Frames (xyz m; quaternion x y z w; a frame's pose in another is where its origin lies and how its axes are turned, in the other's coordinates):
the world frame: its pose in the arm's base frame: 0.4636 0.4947 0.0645 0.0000 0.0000 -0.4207 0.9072
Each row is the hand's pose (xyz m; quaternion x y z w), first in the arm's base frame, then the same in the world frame.
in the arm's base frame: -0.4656 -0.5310 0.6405 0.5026 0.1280 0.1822 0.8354
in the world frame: 0.1827 -1.3719 0.5760 0.4021 0.3276 0.5167 0.6812
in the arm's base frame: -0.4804 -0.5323 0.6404 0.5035 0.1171 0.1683 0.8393
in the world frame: 0.1741 -1.3840 0.5759 0.4075 0.3181 0.5058 0.6906
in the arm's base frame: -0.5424 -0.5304 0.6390 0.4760 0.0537 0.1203 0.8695
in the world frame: 0.1326 -1.4301 0.5745 0.4092 0.2490 0.4749 0.7382
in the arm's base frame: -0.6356 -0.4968 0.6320 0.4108 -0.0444 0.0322 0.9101
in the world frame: 0.0467 -1.4796 0.5675 0.3913 0.1325 0.4121 0.8121
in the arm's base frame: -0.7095 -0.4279 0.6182 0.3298 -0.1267 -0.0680 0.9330
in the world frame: -0.0536 -1.4915 0.5537 0.3525 0.0238 0.3308 0.8751
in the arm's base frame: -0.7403 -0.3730 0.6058 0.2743 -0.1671 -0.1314 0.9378
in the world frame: -0.1154 -1.4795 0.5413 0.3192 -0.0362 0.2753 0.9061
